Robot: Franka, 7 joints.
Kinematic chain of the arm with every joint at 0, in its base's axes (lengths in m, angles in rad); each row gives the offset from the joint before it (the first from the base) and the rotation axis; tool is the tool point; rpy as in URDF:
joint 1: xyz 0 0 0.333 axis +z
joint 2: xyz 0 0 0 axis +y
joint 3: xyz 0 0 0.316 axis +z
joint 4: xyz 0.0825 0 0 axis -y
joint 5: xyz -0.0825 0 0.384 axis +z
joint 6: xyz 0 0 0 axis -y
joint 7: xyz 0.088 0 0 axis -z
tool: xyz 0 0 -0.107 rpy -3.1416 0 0
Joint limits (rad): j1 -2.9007..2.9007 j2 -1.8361..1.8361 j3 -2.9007..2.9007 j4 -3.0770..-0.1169 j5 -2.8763..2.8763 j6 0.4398..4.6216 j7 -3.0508..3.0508
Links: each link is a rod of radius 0.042 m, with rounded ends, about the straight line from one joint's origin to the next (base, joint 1, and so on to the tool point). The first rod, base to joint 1, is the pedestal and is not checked.
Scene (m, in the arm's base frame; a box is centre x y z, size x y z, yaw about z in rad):
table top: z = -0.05
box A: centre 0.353 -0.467 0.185 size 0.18 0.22 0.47 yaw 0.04
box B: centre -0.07 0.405 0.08 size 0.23 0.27 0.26 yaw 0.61
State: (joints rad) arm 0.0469 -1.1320 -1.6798 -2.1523 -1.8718 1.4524 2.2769
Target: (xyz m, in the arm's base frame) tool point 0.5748 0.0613 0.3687
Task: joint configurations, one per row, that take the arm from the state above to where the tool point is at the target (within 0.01 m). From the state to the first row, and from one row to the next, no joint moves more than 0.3 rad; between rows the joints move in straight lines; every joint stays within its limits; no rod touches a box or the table.
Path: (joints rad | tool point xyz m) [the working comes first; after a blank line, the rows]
Joints at the target: 1.9069 -1.1540 -1.4737 -2.1588 -1.9584 1.8274 2.2769
Straight joint move there: touches box A.

1: 0.3432 -1.0817 -1.5348 -2.0156 -1.9457 1.2941 2.2127 | -0.0648 -0.5951 0.3601
2: 0.6395 -1.0313 -1.3898 -1.8790 -2.0195 1.1357 2.1484 | 0.0882 -0.6041 0.4779
3: 0.9358 -0.9810 -1.2448 -1.7423 -2.0934 0.9774 2.0842 | 0.2314 -0.5484 0.5929
4: 1.2320 -0.9307 -1.0999 -1.6057 -2.1673 0.8191 2.0200 | 0.3362 -0.4437 0.6963
5: 1.4007 -0.9865 -1.1933 -1.7440 -2.1151 1.0712 2.0842 | 0.4636 -0.3696 0.6188
6: 1.5695 -1.0423 -1.2868 -1.8822 -2.0629 1.3232 2.1484 | 0.5564 -0.2489 0.5329
7: 1.7382 -1.0982 -1.3802 -2.0205 -2.0106 1.5753 2.2127 | 0.5963 -0.0976 0.4465
8: 1.9069 -1.1540 -1.4737 -2.1588 -1.9584 1.8274 2.2769 | 0.5748 0.0613 0.3687

